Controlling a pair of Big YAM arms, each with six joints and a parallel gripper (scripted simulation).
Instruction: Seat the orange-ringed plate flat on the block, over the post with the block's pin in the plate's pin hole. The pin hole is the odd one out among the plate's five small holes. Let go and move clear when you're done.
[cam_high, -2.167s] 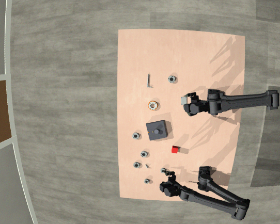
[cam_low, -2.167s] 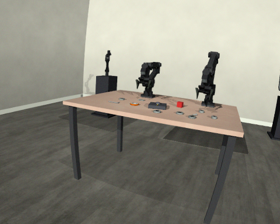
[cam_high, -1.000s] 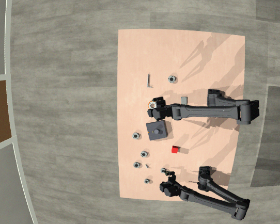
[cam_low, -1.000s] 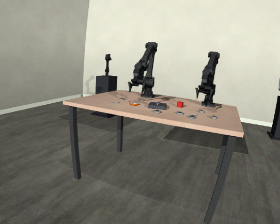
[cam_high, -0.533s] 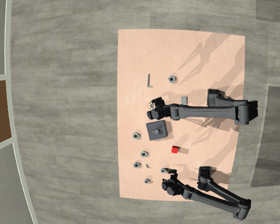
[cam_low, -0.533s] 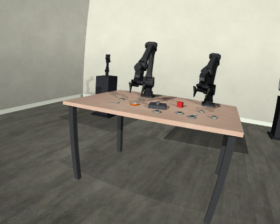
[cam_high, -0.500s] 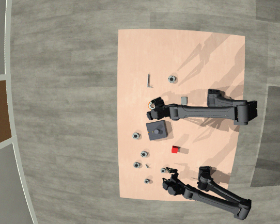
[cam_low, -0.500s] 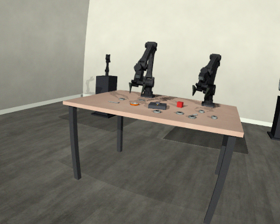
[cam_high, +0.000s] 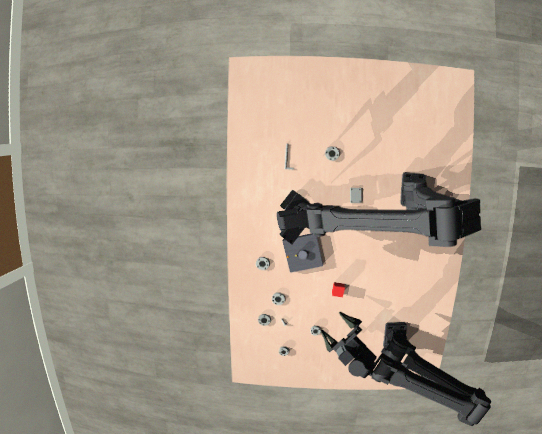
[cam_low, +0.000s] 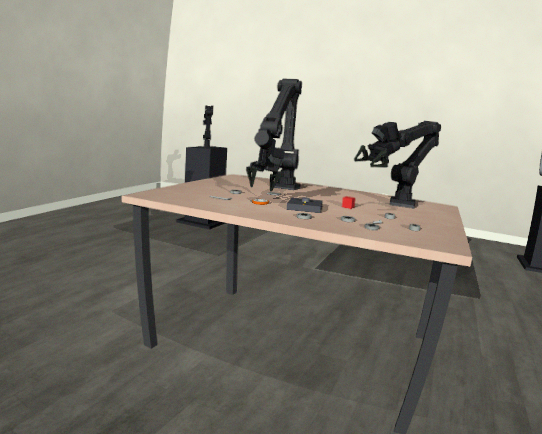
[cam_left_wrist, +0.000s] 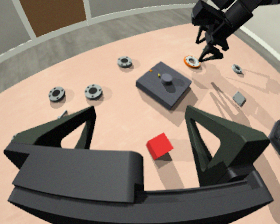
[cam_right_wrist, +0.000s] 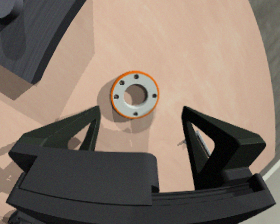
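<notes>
The dark block lies 180 mm to the left of my right hand and 40 mm below it. Also, from my right hand: grey square plate 210 mm behind, 40 mm to the right, 60 mm below; red cube 170 mm behind, 310 mm to the left, 40 mm below.
</notes>
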